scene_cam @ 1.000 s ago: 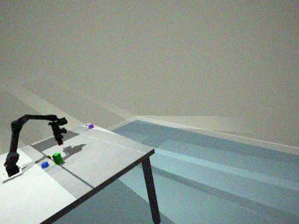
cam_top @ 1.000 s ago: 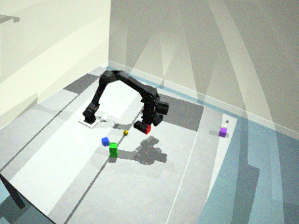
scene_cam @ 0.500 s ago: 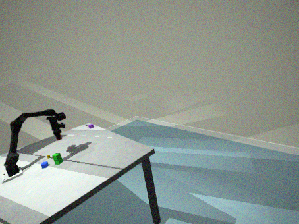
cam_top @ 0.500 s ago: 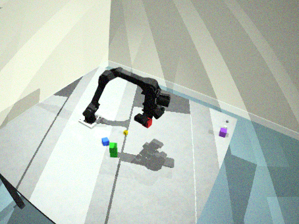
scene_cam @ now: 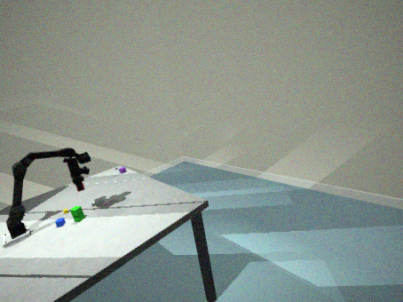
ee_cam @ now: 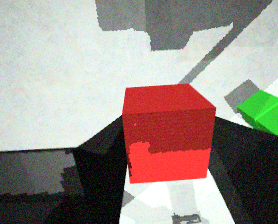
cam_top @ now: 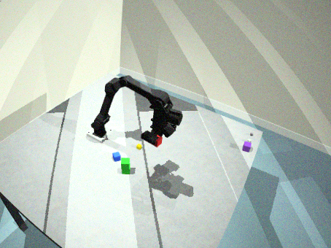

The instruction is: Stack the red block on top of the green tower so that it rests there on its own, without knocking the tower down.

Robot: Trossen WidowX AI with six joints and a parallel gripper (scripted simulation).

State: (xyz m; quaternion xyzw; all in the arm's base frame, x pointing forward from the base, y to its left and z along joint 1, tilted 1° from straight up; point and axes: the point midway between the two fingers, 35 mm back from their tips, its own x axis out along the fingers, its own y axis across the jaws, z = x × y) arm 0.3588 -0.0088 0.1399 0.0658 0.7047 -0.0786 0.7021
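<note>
Right now my gripper tip is 180 mm past the blue block, 110 mm above it and 100 mm to the left of it. From my gripper tip the other things lie so: small yellow block 120 mm below, 110 mm behind, 40 mm to the left; purple block 450 mm ahead, 340 mm to the left, 100 mm below; red block 10 mm above.
</note>
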